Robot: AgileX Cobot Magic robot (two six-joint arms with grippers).
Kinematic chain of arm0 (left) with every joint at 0, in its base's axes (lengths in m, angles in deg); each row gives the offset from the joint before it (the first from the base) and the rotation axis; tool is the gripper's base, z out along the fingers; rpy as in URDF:
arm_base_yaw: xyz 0 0 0.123 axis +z
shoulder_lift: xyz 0 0 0 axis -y
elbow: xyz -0.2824 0 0.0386 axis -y
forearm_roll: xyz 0.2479 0 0.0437 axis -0.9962 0 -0.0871
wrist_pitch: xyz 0 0 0 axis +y
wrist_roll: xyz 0.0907 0 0.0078 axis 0.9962 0 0.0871
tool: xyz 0 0 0 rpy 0 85 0
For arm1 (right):
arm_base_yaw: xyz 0 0 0.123 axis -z
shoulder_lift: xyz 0 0 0 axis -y
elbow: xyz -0.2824 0 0.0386 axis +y
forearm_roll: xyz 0.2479 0 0.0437 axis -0.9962 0 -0.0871
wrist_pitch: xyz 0 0 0 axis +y
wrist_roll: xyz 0.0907 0 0.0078 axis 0.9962 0 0.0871
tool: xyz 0 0 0 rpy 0 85 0
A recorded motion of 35 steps. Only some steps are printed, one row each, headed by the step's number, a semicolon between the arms.
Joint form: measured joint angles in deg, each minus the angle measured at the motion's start. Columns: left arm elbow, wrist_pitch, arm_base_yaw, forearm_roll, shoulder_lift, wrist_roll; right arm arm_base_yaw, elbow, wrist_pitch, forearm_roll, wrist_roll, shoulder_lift.
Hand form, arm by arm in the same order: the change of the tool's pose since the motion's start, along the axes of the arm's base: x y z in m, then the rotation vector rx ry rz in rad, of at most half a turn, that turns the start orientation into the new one. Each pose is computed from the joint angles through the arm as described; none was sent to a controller.
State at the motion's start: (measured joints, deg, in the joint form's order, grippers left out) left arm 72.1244 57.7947 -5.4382 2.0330 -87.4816 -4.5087; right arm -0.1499 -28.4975 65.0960 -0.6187 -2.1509 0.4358
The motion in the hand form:
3: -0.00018 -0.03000 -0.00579 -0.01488 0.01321 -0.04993; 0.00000 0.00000 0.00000 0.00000 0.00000 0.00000
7: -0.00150 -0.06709 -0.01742 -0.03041 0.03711 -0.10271; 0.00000 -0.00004 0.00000 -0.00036 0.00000 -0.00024
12: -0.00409 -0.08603 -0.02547 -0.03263 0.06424 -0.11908; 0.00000 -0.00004 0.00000 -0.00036 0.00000 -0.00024
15: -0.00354 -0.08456 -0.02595 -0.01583 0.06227 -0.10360; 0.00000 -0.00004 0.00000 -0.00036 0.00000 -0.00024
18: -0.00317 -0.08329 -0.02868 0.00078 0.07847 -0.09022; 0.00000 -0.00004 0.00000 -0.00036 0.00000 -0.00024
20: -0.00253 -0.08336 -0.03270 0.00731 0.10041 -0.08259; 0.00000 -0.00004 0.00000 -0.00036 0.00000 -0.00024
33: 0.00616 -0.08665 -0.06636 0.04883 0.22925 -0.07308; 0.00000 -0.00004 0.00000 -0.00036 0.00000 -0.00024
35: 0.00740 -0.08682 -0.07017 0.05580 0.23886 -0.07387; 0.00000 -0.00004 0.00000 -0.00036 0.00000 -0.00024
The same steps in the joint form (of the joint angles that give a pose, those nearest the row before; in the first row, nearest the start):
3: 0.02 -0.57 -5.47 -0.08 -1.14 -2.80; 0.00 0.00 0.00 0.00 0.00 0.00
7: 0.02 -1.77 -12.03 -0.23 -3.35 -6.58; 0.00 0.00 0.00 0.03 0.00 0.00
12: 0.02 -1.82 -15.42 -0.56 -4.77 -9.24; 0.00 0.00 0.00 0.03 0.00 0.00
15: 0.02 -1.70 -15.48 -2.03 -4.84 -10.62; 0.00 0.00 0.00 0.03 0.00 0.00
18: 0.02 -0.92 -15.48 -3.03 -5.26 -11.66; 0.00 0.00 0.00 0.03 0.00 0.00
20: 0.02 -0.25 -15.48 -3.14 -5.91 -12.12; 0.00 0.00 0.00 0.03 0.00 0.00
33: 0.02 1.84 -15.48 -3.14 -11.59 -12.52; 0.00 0.00 0.00 0.03 0.00 0.00
35: 0.02 1.84 -15.48 -3.35 -12.24 -12.52; 0.00 0.00 0.00 0.03 0.00 0.00

